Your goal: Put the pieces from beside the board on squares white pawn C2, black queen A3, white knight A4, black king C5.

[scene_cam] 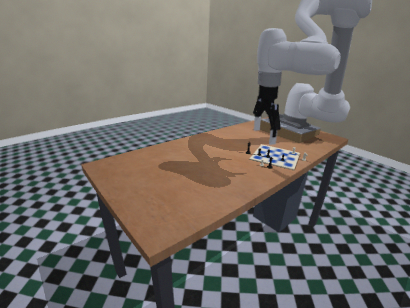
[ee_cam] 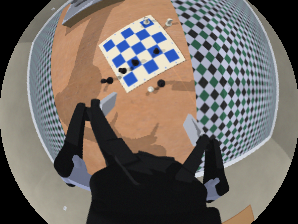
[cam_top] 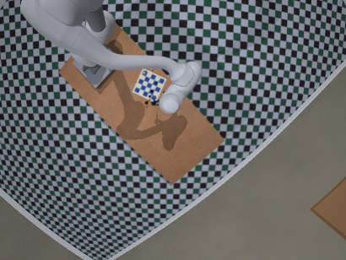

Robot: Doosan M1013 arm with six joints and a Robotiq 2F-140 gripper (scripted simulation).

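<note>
Right now my hand is 140 mm above the small white piece, 30 mm past it and 10 mm to the left of it. The rest, counted from my hand: black chess piece: 140 mm to the right, 130 mm below, 80 mm behind; then blue-and-white chessboard: 170 mm behind, 150 mm below, 30 mm to the right; then white knight: 260 mm behind, 140 mm below, 90 mm to the left.
</note>
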